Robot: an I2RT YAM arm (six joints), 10 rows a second.
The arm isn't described. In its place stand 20 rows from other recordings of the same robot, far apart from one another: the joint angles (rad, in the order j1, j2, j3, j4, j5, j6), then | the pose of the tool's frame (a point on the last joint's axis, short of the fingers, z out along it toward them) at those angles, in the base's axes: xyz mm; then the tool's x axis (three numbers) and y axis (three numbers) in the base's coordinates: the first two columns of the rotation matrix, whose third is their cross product.
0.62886, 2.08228, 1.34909, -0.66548, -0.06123, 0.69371 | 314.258 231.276 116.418 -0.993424 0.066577 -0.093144 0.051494 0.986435 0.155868
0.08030, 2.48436, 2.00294, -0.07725, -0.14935, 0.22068 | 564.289 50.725 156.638 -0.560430 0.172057 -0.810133 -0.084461 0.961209 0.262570
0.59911, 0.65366, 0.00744, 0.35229, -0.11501, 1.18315 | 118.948 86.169 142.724 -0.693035 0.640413 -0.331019 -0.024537 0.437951 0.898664
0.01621, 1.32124, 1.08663, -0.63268, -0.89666, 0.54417 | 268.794 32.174 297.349 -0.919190 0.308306 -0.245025 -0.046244 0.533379 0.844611
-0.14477, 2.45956, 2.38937, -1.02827, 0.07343, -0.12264 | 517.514 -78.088 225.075 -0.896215 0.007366 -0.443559 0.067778 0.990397 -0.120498
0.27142, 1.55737, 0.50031, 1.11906, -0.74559, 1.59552 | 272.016 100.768 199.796 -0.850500 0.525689 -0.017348 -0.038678 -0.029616 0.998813
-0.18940, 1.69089, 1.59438, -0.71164, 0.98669, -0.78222 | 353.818 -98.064 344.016 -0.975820 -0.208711 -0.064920 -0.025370 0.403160 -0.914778
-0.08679, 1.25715, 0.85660, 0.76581, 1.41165, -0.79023 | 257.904 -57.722 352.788 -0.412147 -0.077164 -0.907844 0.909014 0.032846 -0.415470
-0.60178, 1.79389, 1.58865, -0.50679, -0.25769, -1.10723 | 345.234 -226.085 308.927 -0.588220 -0.645290 -0.487440 -0.308091 0.736102 -0.602689
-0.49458, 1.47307, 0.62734, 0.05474, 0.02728, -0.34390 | 244.827 -133.135 154.741 -0.754868 0.024167 -0.655431 0.251585 0.933547 -0.255332
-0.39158, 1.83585, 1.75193, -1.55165, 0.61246, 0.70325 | 298.735 -145.490 304.622 -0.523824 0.788775 -0.321625 0.808451 0.341402 -0.479428
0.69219, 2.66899, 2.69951, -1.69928, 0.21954, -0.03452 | 380.235 305.154 192.899 -0.743638 -0.660249 0.105229 -0.665366 0.715416 -0.213232
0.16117, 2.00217, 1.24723, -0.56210, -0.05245, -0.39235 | 372.246 62.411 123.088 -0.816590 -0.519610 -0.251370 -0.525398 0.849439 -0.049098
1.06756, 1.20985, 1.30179, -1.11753, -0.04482, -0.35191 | 105.685 195.283 349.051 -0.081557 -0.862166 -0.500018 -0.974165 0.174965 -0.142794
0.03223, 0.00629, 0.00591, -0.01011, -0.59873, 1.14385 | 103.727 23.419 173.984 -0.541279 0.734840 -0.408689 -0.234726 0.334672 0.912633
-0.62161, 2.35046, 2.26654, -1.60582, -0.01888, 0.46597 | 359.521 -256.713 231.678 -0.458727 0.881178 0.114434 0.884459 0.465183 -0.036567
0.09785, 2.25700, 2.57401, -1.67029, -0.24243, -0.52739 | 421.920 50.005 345.129 -0.766048 -0.566109 -0.304454 -0.615574 0.782459 0.093945
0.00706, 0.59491, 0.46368, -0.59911, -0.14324, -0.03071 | 133.434 6.024 216.008 -0.663312 -0.035075 -0.747520 -0.133757 0.988372 0.072314
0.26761, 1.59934, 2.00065, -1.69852, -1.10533, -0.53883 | 236.491 97.830 441.697 -0.616590 -0.407875 -0.673391 -0.778187 0.186093 0.599829
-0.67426, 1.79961, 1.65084, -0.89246, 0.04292, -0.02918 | 300.903 -242.440 299.084 -0.692575 0.516199 -0.503864 0.620734 0.782311 -0.051752
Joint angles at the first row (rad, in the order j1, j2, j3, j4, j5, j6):
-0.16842, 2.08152, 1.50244, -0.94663, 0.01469, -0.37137
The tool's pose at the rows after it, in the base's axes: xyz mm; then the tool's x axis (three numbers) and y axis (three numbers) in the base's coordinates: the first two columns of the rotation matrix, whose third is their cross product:
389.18 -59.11 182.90 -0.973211 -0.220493 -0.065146 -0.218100 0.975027 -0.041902
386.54 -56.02 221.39 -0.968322 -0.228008 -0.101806 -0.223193 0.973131 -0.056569
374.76 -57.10 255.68 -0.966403 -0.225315 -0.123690 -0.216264 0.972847 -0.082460
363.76 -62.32 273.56 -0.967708 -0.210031 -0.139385 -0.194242 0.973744 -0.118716
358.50 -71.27 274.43 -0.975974 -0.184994 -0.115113 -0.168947 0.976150 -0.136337
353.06 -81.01 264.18 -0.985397 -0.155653 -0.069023 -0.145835 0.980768 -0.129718
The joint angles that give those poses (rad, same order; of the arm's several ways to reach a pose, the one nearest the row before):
-0.14933, 2.04070, 1.57378, -1.02789, 0.01545, -0.37135
-0.14248, 1.98768, 1.64968, -1.11713, 0.01583, -0.37175
-0.14821, 1.92246, 1.69322, -1.19575, 0.03185, -0.37443
-0.16385, 1.87210, 1.69473, -1.21941, 0.06046, -0.37442
-0.18787, 1.86524, 1.69013, -1.23807, 0.08602, -0.37403
-0.21610, 1.87020, 1.65848, -1.24723, 0.09632, -0.37365

